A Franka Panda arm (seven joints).
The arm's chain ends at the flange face. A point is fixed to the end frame.
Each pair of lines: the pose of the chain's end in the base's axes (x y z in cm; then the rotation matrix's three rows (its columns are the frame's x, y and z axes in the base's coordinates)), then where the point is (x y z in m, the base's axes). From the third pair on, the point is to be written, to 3 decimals.
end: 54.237 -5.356 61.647; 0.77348 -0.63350 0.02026; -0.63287 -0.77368 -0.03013; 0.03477 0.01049 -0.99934
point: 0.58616 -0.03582 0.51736
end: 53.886 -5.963 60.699; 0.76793 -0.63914 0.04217; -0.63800 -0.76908 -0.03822; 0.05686 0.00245 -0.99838
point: 0.58496 -0.04299 0.50874
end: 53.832 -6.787 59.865; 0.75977 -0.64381 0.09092; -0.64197 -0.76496 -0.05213; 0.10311 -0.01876 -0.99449
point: 0.589 -0.053 0.503
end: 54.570 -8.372 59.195; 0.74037 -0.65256 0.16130; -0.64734 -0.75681 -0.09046; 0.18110 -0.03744 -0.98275
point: 0.604 -0.073 0.499
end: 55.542 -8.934 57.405; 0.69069 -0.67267 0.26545; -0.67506 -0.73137 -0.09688; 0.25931 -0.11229 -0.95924
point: 0.624 -0.081 0.488
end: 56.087 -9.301 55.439; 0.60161 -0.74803 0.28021; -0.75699 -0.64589 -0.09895; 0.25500 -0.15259 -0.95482
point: 0.632 -0.090 0.471
